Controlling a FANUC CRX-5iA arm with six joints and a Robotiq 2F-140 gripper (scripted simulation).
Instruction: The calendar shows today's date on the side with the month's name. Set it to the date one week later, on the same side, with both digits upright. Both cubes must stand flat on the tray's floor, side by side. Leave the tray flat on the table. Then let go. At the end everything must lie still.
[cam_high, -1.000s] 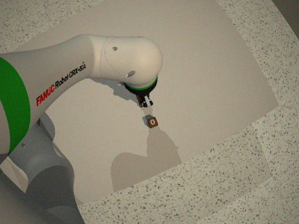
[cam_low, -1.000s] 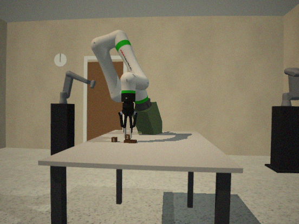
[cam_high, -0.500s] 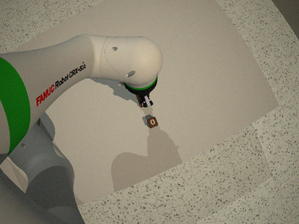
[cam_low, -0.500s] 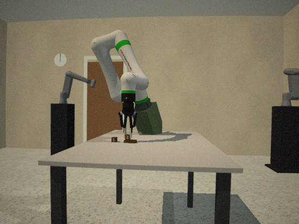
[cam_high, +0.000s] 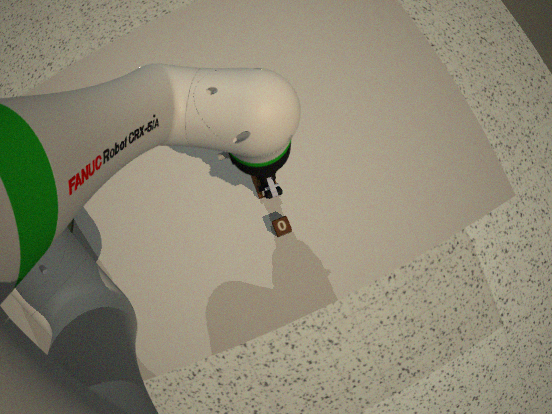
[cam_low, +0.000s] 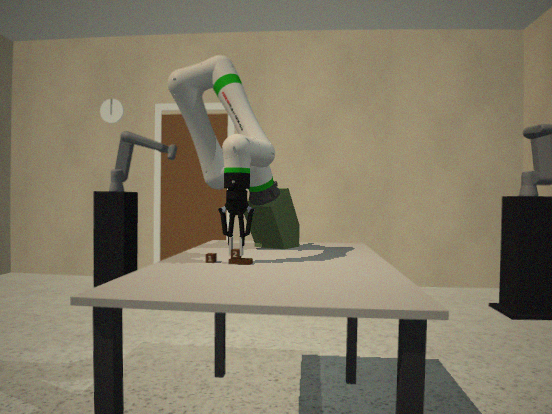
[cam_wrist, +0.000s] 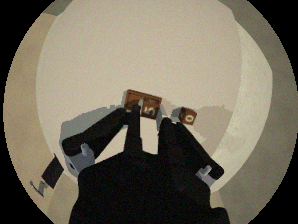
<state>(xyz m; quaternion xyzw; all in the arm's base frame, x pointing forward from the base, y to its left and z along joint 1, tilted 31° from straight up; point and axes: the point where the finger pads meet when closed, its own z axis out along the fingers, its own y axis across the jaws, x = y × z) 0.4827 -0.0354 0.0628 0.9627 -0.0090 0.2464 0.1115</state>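
The brown tray lies 20 mm to the left of my hand and 50 mm below it.
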